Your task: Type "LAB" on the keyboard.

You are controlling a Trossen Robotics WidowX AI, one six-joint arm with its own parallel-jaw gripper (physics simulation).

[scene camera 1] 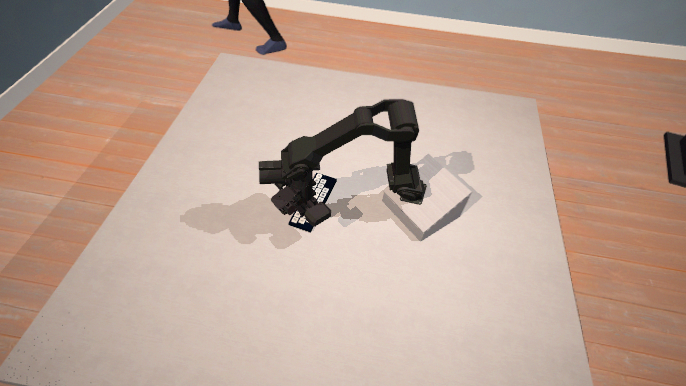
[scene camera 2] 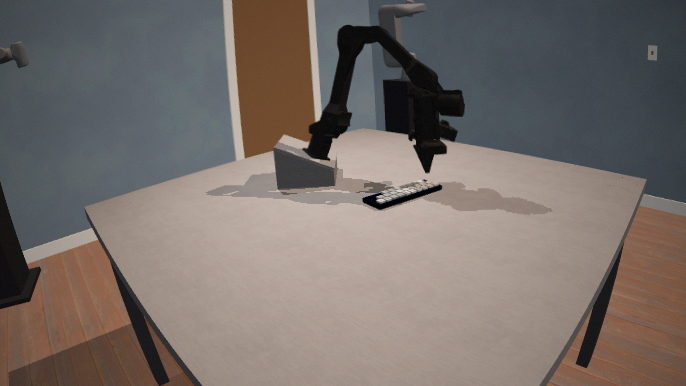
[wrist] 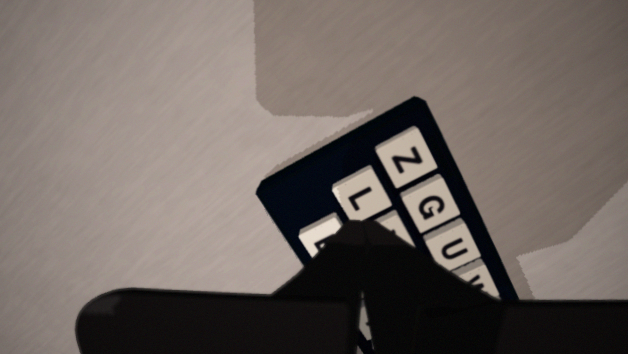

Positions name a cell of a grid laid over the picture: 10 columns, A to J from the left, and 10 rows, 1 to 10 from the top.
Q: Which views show the keyboard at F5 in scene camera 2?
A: Scene camera 1, scene camera 2 and the wrist view: all of them.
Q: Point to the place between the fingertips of the gripper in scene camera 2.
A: G5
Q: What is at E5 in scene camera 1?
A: A keyboard.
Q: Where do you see a keyboard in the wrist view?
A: G6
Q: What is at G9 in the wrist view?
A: The gripper.
